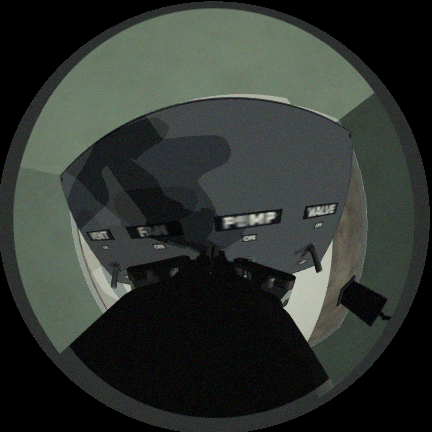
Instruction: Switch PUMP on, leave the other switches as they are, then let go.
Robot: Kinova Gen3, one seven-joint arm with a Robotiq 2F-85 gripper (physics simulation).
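Places are measured from the arm's base along level axes (x ahead, y left, z up), in metres.
Pixels of known places: gripper, fingertip midpoint: (212, 253).
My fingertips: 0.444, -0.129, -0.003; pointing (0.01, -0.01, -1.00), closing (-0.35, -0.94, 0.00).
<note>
For each thing: its middle in the pictures, then the offset to it from my fingertips, as dx, dy, dz.
- white-on-black PUMP label, body centre: (249, 219) +0.029, -0.055, +0.018
- VALVE lever, body centre: (315, 259) -0.076, -0.156, +0.004
- VENT lever, body centre: (114, 276) -0.002, +0.197, +0.004
- FAN label, body centre: (151, 230) +0.054, +0.062, +0.018
- VALVE label, body centre: (322, 209) +0.005, -0.172, +0.018
- VENT label, body centre: (98, 235) +0.078, +0.180, +0.018
The dark grey switch panel (280, 150) faces me. The white-on-black PUMP label (248, 220) is right of centre, with a small ON plate (249, 238) under it. The PUMP lever is hidden behind the right side of my gripper, so its position cannot be told. My gripper (212, 253) is shut and empty, its tips low in front of the panel, left of and below the PUMP label. The VALVE lever (315, 258) at the right and the VENT lever (115, 275) at the left both point down. The FAN label (154, 230) shows; its lever is hidden behind the gripper.
The VALVE label (320, 211) and VENT label (100, 235) stand above their levers. A black box-shaped object (363, 301) is at the lower right, beside a brown surface (350, 240). The arm's shadow falls across the panel's left half. Green surfaces surround the panel.
</note>
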